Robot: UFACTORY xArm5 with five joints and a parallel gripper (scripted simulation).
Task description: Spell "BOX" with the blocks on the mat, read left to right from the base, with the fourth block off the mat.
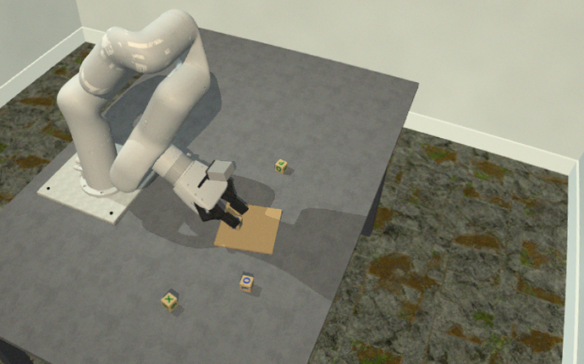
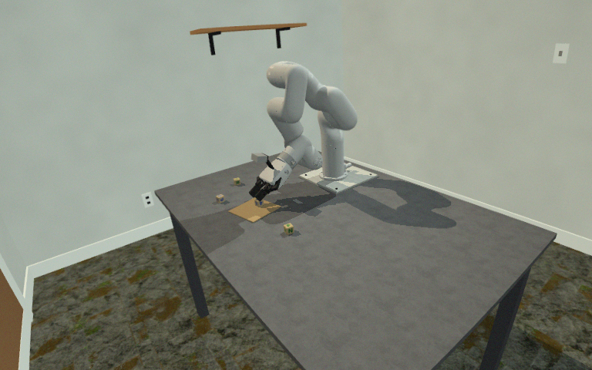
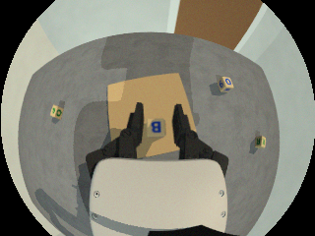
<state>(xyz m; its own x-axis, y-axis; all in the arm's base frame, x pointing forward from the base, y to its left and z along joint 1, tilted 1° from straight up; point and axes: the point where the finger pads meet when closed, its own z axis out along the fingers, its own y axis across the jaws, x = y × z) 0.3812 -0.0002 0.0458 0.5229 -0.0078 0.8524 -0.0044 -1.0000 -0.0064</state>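
Right now my hand is 40 mm above the B block. From my hand the other things lie so: X block 40 mm behind, 250 mm to the right, 40 mm below; tan mat 30 mm ahead, 10 mm to the left, 50 mm below; O block 100 mm ahead, 140 mm to the right, 40 mm below.
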